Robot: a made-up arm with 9 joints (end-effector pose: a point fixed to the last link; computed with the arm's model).
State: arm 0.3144 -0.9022 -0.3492 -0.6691 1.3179 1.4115 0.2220 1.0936 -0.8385
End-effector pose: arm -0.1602 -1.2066 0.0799 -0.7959 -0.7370 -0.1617
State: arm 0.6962 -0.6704 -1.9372 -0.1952 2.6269 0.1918 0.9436 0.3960 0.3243
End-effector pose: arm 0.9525 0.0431 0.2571 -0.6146 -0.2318 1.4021
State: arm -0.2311 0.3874 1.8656 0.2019 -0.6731 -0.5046 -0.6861 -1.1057 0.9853
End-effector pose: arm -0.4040 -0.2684 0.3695 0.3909 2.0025 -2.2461
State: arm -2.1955 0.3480 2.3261 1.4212 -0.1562 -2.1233 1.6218 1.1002 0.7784
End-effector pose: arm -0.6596 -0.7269 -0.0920 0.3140 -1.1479 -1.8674
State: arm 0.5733 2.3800 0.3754 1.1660 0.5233 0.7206 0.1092 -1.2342 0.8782
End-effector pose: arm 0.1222 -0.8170 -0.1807 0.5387 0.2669 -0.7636
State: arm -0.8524 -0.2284 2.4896 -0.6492 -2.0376 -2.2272 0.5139 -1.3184 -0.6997
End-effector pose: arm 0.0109 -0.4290 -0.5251 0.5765 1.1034 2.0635
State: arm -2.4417 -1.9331 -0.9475 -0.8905 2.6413 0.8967 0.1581 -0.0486 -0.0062
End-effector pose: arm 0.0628 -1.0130 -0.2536 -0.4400 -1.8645 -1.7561
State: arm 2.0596 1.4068 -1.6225 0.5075 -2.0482 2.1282 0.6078 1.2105 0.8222
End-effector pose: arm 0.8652 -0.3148 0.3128 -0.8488 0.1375 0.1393
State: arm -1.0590 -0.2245 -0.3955 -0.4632 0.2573 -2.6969 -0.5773 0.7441 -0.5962
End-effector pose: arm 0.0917 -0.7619 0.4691 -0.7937 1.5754 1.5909
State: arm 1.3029 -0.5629 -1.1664 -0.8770 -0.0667 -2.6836 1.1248 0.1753 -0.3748
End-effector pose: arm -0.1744 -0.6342 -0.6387 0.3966 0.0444 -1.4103
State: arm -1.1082 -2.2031 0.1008 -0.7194 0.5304 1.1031 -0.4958 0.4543 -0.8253
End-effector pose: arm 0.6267 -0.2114 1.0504 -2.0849 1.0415 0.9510
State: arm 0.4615 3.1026 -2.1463 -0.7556 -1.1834 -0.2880 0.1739 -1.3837 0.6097
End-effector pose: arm 0.4336 0.4211 0.4387 -0.0787 0.3507 1.4303
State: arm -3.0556 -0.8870 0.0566 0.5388 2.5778 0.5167 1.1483 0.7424 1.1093
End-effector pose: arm 1.0842 -0.0841 0.6920 -0.1949 -0.2608 0.6712
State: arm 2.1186 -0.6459 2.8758 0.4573 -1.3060 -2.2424 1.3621 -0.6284 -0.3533
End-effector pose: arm 0.5162 -0.9273 0.7957 -0.2686 -1.6442 0.2383
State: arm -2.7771 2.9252 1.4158 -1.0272 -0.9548 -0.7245 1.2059 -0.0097 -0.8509
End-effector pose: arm 0.2045 -0.3917 -0.6758 0.1144 1.1661 1.8937
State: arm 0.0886 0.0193 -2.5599 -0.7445 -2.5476 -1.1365 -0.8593 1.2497 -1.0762
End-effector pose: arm 0.4345 -0.1970 0.0909 0.3640 -2.3823 1.6228
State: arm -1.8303 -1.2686 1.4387 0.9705 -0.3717 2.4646 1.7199 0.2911 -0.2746
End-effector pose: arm 0.0998 -0.3697 -0.7244 0.5929 1.1704 0.4330
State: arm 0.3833 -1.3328 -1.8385 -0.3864 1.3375 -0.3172 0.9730 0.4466 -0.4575
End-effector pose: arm 0.0043 -0.4775 -0.4174 0.6769 0.7722 1.6308
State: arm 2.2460 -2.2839 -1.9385 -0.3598 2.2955 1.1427 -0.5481 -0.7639 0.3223
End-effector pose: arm -0.3013 -0.0237 0.3804 2.5429 0.8509 1.3576
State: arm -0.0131 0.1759 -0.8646 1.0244 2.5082 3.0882 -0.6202 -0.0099 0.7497
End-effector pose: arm 0.3321 -0.5862 -0.0441 0.8451 -0.5289 -0.4371
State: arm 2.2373 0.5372 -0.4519 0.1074 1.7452 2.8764 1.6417 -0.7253 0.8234
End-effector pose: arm 1.0326 0.6620 0.2705 -0.0224 0.3870 1.5459
